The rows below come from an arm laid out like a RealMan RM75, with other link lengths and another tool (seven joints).
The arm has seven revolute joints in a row. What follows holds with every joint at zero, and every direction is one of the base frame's.
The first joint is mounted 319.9 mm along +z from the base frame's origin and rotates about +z.
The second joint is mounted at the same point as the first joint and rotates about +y.
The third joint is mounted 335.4 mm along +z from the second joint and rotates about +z.
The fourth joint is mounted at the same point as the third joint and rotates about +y.
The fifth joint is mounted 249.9 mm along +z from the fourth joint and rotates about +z.
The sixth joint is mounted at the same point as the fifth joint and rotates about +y.
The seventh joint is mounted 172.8 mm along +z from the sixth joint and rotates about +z.
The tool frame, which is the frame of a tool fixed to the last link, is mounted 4 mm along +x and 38 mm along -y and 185 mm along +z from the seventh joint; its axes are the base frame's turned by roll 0, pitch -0.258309 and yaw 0.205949 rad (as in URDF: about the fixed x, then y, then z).
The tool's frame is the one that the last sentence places.
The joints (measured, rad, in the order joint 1, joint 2, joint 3, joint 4, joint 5, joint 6, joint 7), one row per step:
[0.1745, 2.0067, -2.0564, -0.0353, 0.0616, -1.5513, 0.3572]
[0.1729, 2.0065, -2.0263, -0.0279, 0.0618, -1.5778, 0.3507]
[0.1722, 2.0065, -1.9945, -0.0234, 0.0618, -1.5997, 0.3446]
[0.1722, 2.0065, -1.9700, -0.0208, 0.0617, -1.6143, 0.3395]
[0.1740, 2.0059, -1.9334, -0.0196, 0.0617, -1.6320, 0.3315]
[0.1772, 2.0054, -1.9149, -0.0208, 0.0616, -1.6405, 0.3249]
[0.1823, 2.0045, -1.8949, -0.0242, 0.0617, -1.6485, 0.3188]
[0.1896, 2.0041, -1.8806, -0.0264, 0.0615, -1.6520, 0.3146]
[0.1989, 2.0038, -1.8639, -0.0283, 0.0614, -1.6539, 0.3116]
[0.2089, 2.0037, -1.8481, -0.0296, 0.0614, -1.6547, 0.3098]
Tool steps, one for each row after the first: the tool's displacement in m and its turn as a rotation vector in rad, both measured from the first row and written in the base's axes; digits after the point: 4 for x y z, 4 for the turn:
[-0.0011, 0.0011, 0.0135, 0.0355, 0.0073, 0.0039]
[-0.0020, 0.0029, 0.0268, 0.0718, 0.0141, 0.0065]
[-0.0026, 0.0044, 0.0369, 0.0995, 0.0180, 0.0080]
[-0.0036, 0.0078, 0.0518, 0.1408, 0.0221, 0.0107]
[-0.0057, 0.0105, 0.0597, 0.1630, 0.0223, 0.0163]
[-0.0089, 0.0144, 0.0683, 0.1872, 0.0236, 0.0243]
[-0.0121, 0.0186, 0.0740, 0.2033, 0.0242, 0.0316]
[-0.0153, 0.0239, 0.0802, 0.2205, 0.0257, 0.0378]
[-0.0184, 0.0293, 0.0857, 0.2360, 0.0279, 0.0433]

